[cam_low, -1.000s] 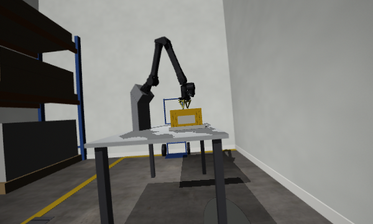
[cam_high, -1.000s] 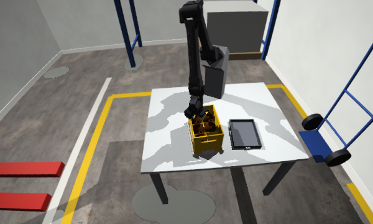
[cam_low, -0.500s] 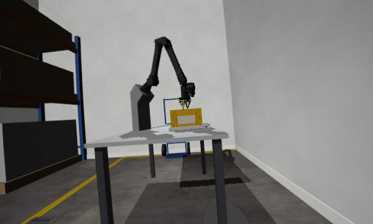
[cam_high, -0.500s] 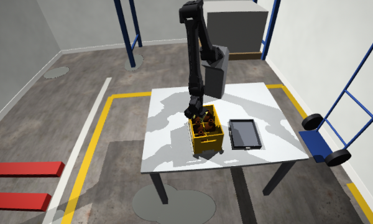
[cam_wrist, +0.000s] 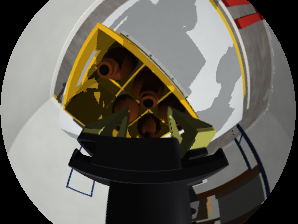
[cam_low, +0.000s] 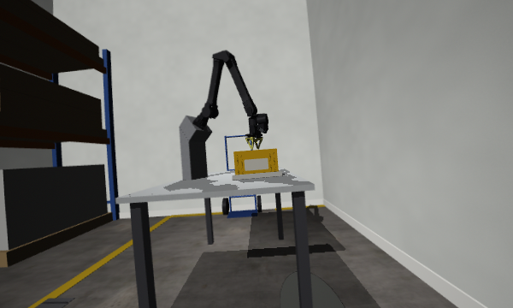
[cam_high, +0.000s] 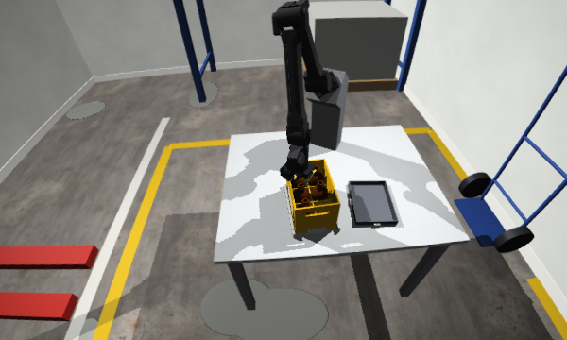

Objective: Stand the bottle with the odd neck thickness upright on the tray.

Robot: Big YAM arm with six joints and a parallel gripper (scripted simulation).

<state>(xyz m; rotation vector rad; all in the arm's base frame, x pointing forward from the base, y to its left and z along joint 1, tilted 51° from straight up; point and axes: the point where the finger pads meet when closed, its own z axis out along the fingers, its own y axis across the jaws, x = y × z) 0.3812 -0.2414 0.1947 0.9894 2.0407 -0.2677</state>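
My gripper is now 10 mm short of the crate, 40 mm to the right of it and 110 mm above it. Round my hand: dark tray 140 mm ahead, 310 mm to the left, 180 mm below; then brown bottle 60 mm behind, 110 mm to the left, 100 mm below.
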